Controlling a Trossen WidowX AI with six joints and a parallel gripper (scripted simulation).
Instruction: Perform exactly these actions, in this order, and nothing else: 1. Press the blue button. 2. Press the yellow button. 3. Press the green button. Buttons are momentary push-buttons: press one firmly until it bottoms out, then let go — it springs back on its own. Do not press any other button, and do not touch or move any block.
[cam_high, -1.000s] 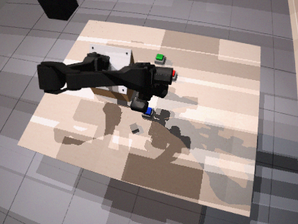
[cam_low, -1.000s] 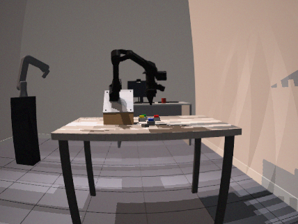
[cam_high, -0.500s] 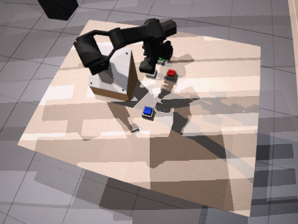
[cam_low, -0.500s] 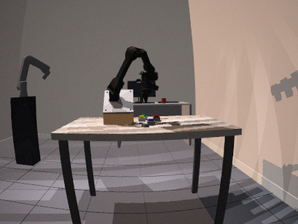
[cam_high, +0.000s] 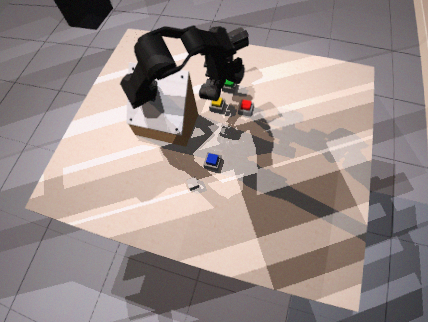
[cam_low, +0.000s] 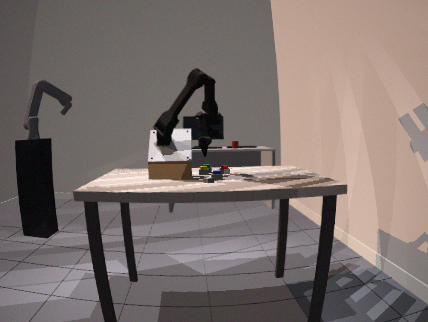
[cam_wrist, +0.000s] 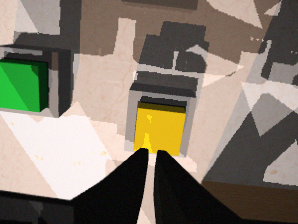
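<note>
Now: the yellow button 60 mm below my gripper tip and 10 mm behind it. From my gripper tip the other things lie so: red button: 100 mm ahead, 60 mm below, 10 mm to the left; then blue button: 230 mm to the right, 60 mm below, 50 mm ahead; then green button: 90 mm to the left, 60 mm below, 10 mm ahead.
</note>
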